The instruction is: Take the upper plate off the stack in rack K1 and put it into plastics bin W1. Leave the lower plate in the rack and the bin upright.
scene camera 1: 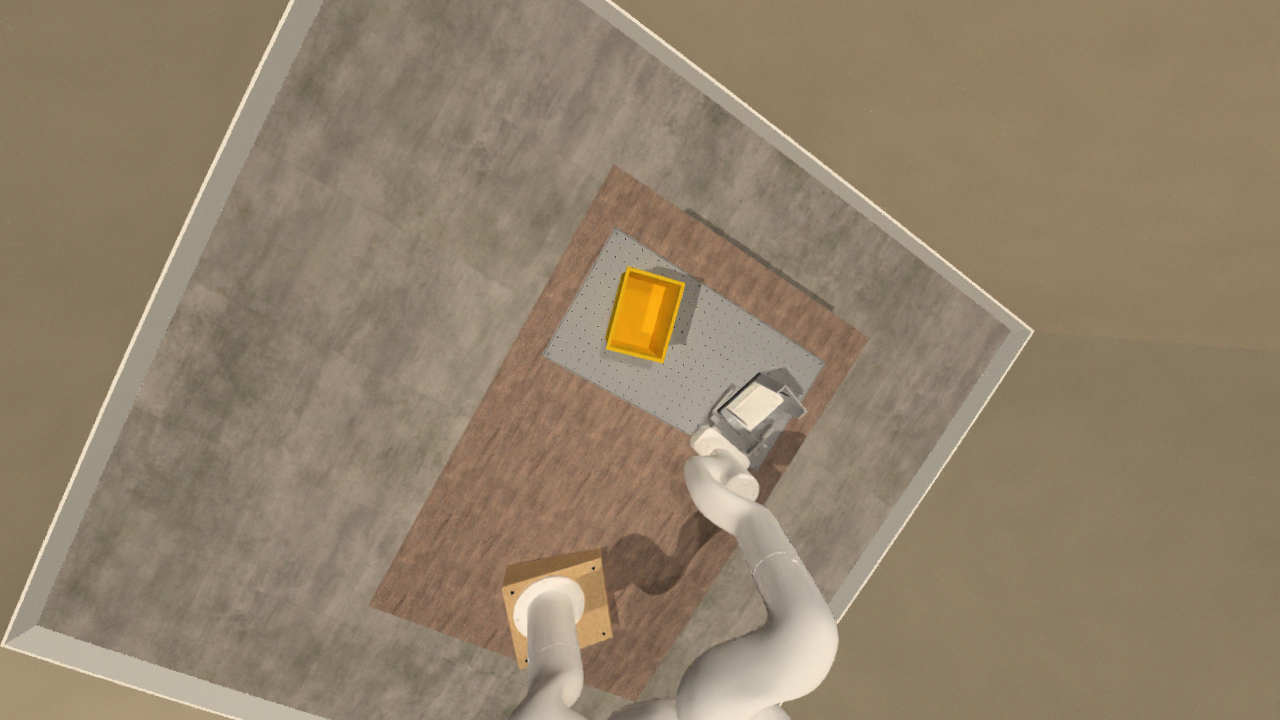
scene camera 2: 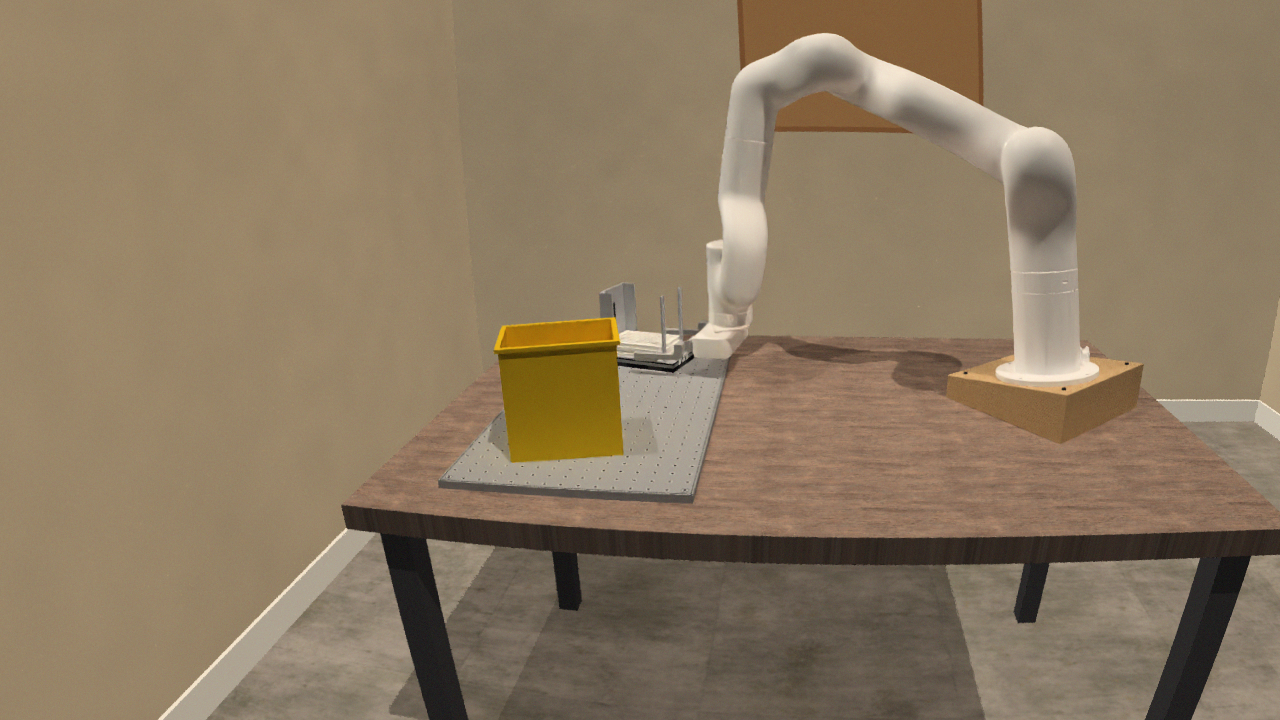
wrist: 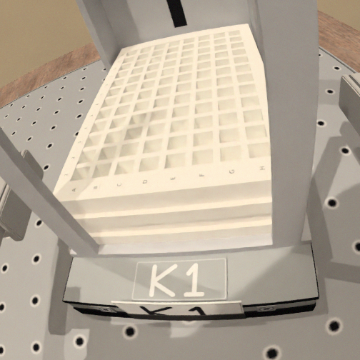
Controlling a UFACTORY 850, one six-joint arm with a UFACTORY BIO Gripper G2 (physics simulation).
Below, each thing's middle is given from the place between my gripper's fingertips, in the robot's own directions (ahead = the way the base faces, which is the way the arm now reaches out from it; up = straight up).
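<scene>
Picture the yellow plastics bin W1 (scene camera 2: 560, 384) 5 cm higher than my hand, 1 cm ahead of it and 41 cm to the left of it.
</scene>
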